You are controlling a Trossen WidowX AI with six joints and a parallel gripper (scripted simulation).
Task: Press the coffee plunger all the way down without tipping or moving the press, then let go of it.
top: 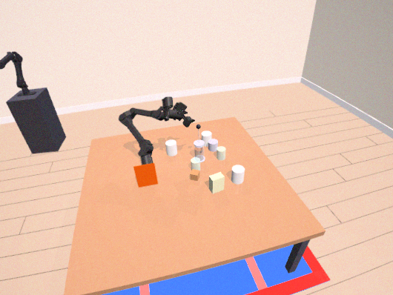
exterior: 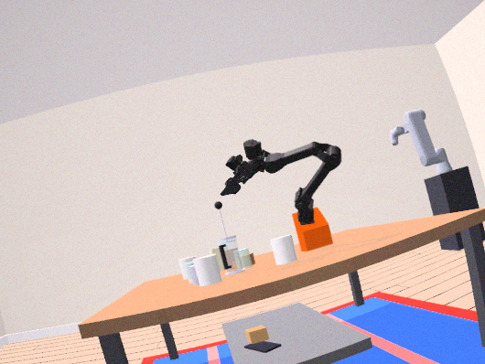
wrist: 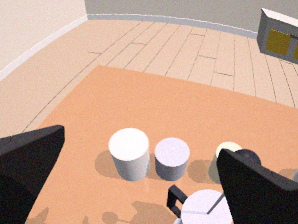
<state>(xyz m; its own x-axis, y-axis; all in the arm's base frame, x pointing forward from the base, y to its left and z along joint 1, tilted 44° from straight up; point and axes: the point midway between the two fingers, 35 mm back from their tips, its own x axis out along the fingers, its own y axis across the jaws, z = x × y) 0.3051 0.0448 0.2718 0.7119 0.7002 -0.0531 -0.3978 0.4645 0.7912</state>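
My gripper tip is 5 cm short of the coffee press, 5 cm to the left of it and 18 cm above it. From my gripper tip the other things lie so: cream box: 10 cm ahead, 38 cm to the right, 26 cm below; orange cube: 2 cm behind, 26 cm to the right, 29 cm below.
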